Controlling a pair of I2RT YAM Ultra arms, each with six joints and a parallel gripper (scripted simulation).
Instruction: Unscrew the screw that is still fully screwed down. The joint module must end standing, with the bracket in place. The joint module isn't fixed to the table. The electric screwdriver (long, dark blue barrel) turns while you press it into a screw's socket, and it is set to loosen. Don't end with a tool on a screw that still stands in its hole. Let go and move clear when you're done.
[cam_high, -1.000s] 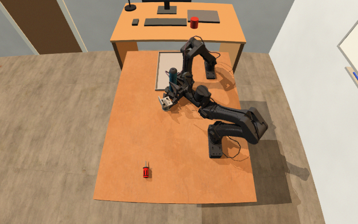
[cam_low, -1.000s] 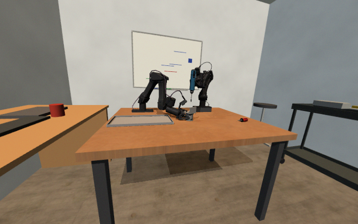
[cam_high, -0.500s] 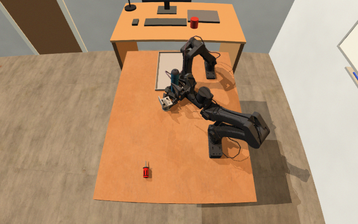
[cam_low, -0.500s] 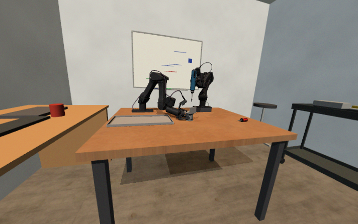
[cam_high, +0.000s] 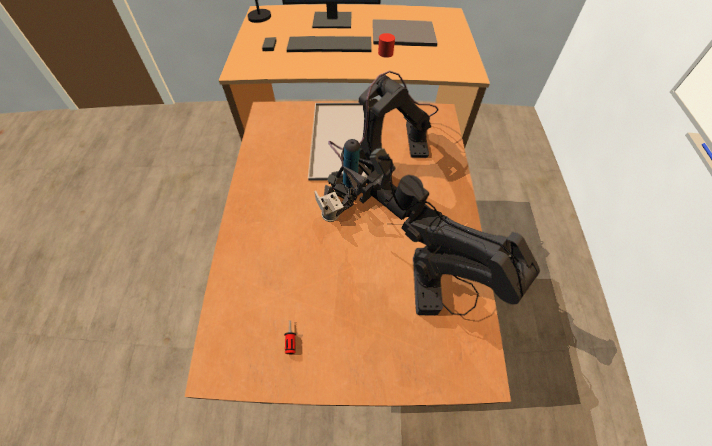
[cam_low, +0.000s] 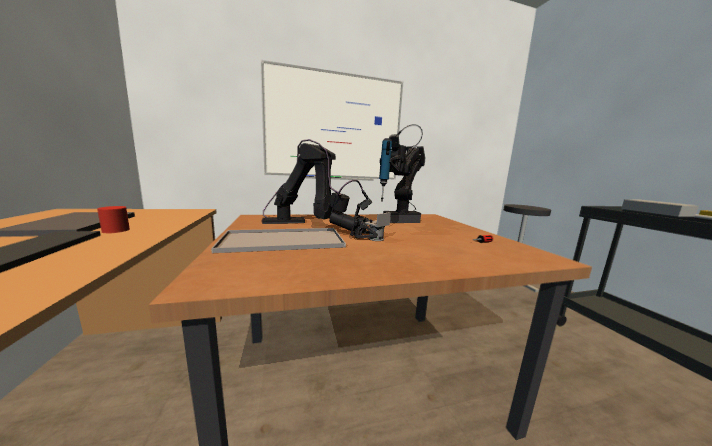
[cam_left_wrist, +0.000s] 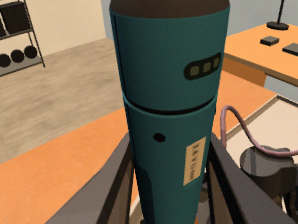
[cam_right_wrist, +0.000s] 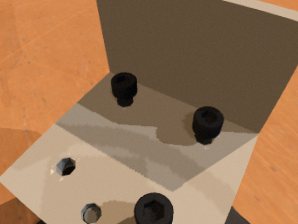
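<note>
Now: right hand 50 mm below the l-shaped bracket. The rest, counted from my right hand: small red screwdriver: 80 mm ahead, 430 mm to the left, 10 mm below; grey bit: 70 mm behind, 40 mm to the left, 150 mm above; grey tray: 360 mm to the right, 20 mm below.
</note>
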